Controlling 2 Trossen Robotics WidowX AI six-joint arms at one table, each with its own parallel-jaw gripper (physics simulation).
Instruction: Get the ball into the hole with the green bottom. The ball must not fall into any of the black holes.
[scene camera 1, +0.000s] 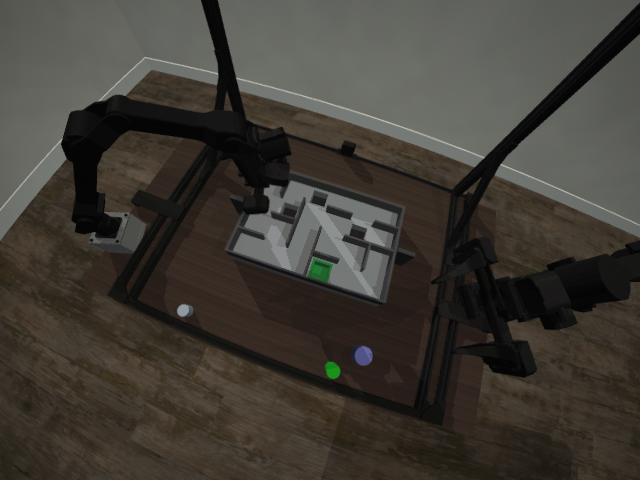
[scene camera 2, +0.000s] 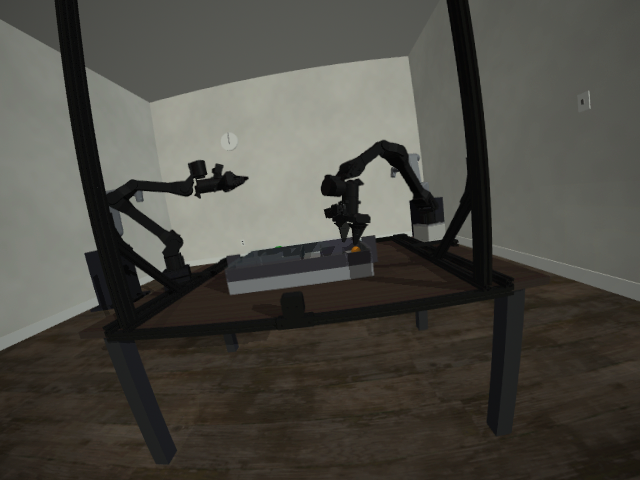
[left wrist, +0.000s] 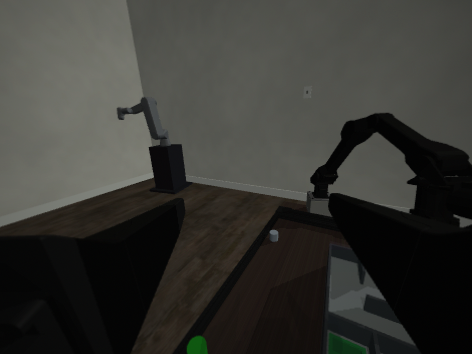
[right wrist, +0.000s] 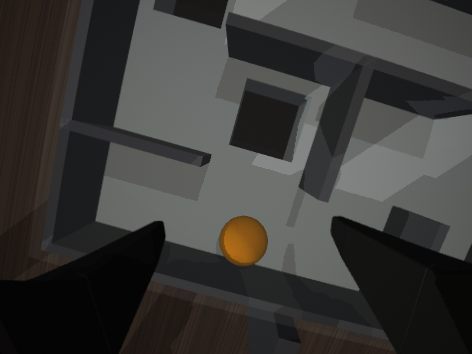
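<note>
An orange ball (scene camera 2: 355, 249) (right wrist: 243, 241) lies in the maze tray (scene camera 1: 253, 246) (scene camera 2: 284, 279), close to its outer wall. In scene camera 1 the ball is hidden by the right gripper. The green-bottomed hole (scene camera 1: 320, 270) (left wrist: 345, 345) is at the tray's near side in scene camera 1. A black hole (right wrist: 265, 122) lies above the ball in the right wrist view; another black hole (scene camera 1: 357, 231) is farther right in scene camera 1. My right gripper (scene camera 2: 350, 241) (right wrist: 247, 226) is open, pointing down over the ball's area, holding nothing. My left gripper (scene camera 1: 443, 316) (scene camera 2: 246, 178) (left wrist: 255, 202) is open and empty, well away from the tray.
Low inner walls divide the tray. Handles (scene camera 1: 405, 256) (right wrist: 287, 332) stick out from its ends. A green object (scene camera 1: 332, 369) (left wrist: 197, 345), a purple object (scene camera 1: 363, 355) and a white cylinder (scene camera 1: 184, 310) (left wrist: 274, 236) stand near the table's front edge. Black frame posts rise around the table.
</note>
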